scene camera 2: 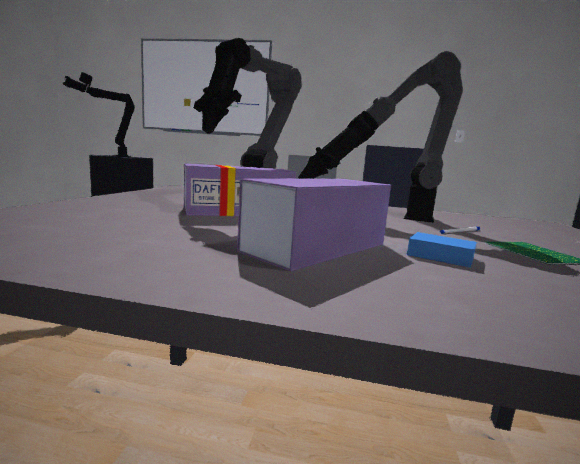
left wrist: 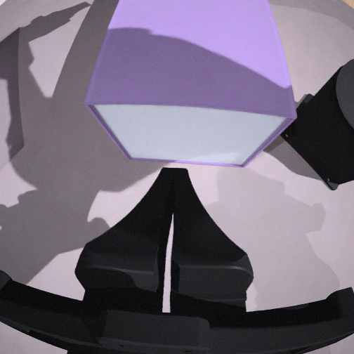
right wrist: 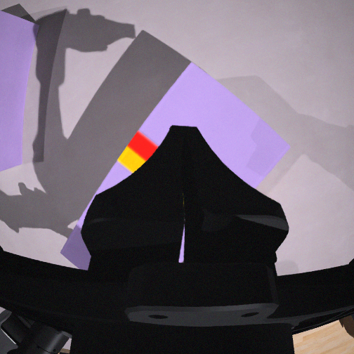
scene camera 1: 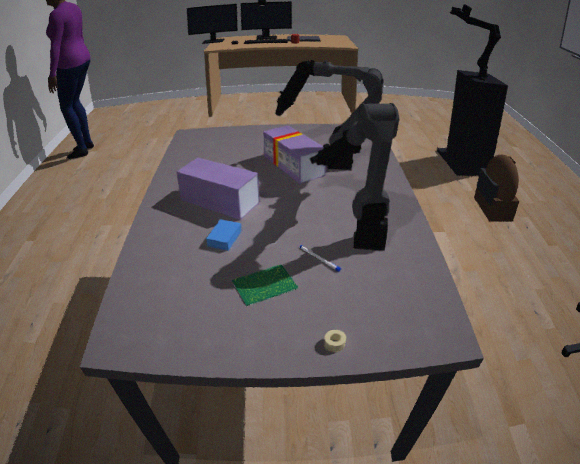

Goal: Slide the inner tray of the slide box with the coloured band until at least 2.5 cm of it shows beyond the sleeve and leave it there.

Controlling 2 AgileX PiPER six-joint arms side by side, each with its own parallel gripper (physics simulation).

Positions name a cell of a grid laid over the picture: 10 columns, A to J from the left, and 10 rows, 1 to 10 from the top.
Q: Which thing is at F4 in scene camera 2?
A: My left gripper.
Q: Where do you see a blue block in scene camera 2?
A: At H6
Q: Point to a blue block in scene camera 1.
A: At D6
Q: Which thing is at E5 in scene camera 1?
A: A plain purple box.
